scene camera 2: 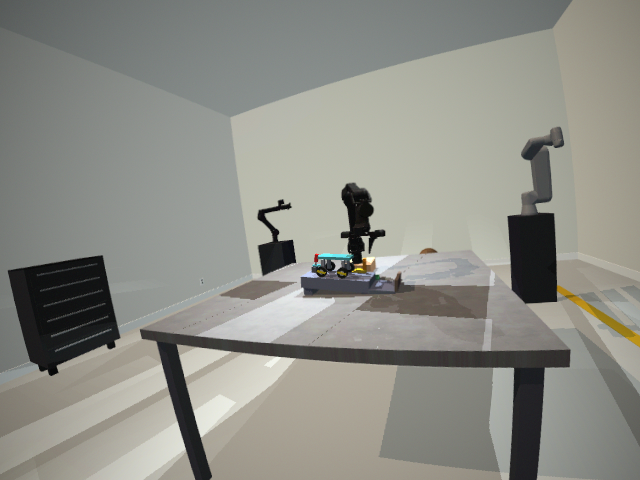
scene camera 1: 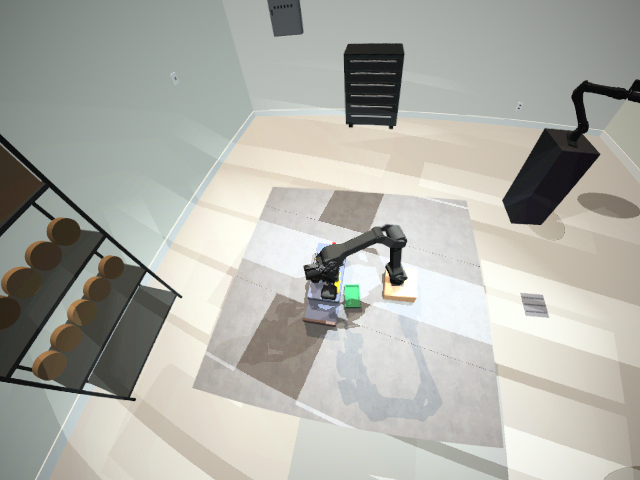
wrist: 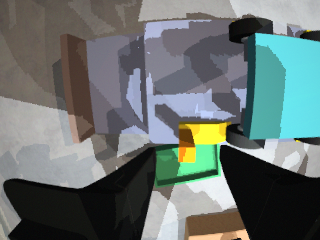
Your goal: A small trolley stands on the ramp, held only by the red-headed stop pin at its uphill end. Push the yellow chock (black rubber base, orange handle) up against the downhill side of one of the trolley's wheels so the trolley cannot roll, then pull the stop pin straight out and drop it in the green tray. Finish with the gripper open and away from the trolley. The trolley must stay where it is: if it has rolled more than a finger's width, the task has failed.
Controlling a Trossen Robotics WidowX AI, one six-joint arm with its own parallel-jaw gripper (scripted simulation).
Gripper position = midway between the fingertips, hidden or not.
In view: the gripper [wrist: 187, 152], a yellow chock [wrist: 190, 132] and a green tray [wrist: 168, 166].
